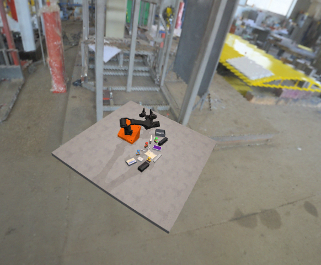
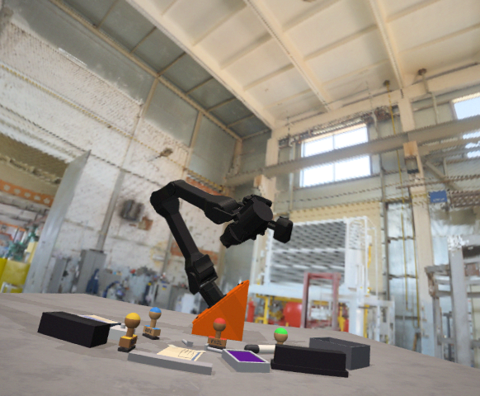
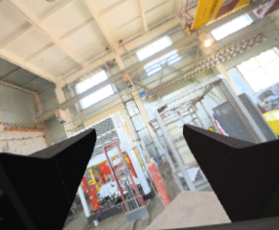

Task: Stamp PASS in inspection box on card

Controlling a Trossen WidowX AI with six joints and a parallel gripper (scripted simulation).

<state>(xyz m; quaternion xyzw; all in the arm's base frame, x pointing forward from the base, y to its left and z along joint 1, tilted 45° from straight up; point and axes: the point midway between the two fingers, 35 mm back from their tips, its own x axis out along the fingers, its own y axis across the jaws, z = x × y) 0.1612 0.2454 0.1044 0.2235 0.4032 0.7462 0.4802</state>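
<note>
The green-knobbed stamp is 170 mm ahead of my gripper tip, 20 mm to the right of it and 350 mm below it. The rest, counted from my gripper tip: red-knobbed stamp (110 mm ahead, 140 mm to the right, 350 mm below); then purple ink pad (220 mm ahead, 100 mm to the right, 370 mm below); then marker (110 mm ahead, 30 mm to the right, 360 mm below).
</note>
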